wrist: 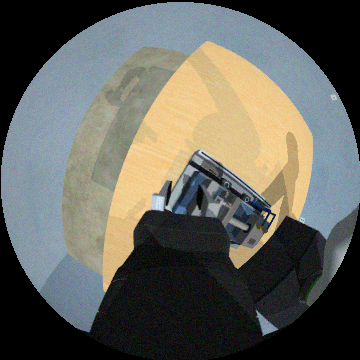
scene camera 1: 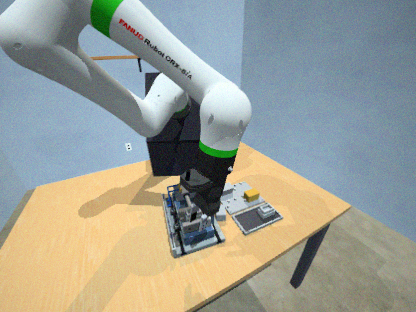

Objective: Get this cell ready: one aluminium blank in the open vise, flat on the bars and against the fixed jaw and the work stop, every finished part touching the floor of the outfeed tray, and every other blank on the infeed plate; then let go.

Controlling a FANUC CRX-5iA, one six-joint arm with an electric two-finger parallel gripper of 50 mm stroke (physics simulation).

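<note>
The vise stands on its base near the middle of the table. A pale part with a framed top shows between its jaws in the wrist view, partly in shadow. My gripper points down low over the vise. Its fingers stand apart, and vise surfaces show through the gap, so it looks open and empty. A finished part with a pocket sits in the outfeed tray. A grey blank is on the infeed plate, partly hidden behind the gripper.
A yellow block stands on the infeed plate. A pale grey block shows between the vise and the tray; what it is, I cannot tell. A blue bracket rises at the vise's far end. The black robot pedestal stands behind.
</note>
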